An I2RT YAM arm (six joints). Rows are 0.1 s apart.
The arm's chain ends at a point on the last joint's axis. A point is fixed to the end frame.
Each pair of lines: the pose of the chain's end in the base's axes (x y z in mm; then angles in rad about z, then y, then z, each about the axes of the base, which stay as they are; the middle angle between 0 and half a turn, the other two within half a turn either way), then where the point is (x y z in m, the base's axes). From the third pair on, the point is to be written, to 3 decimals.
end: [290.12, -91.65, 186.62, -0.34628, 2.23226, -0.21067]
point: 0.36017 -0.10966 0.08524
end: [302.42, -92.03, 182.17, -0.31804, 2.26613, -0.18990]
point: 0.36956 -0.10693 0.07835
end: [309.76, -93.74, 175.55, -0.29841, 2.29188, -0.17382]
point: 0.375 -0.106 0.070
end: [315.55, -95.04, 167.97, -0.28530, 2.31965, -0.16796]
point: 0.378 -0.106 0.061
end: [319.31, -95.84, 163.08, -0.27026, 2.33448, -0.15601]
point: 0.380 -0.106 0.055
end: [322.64, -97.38, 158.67, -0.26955, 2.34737, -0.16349]
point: 0.382 -0.107 0.050
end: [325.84, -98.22, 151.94, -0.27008, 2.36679, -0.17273]
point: 0.383 -0.108 0.042
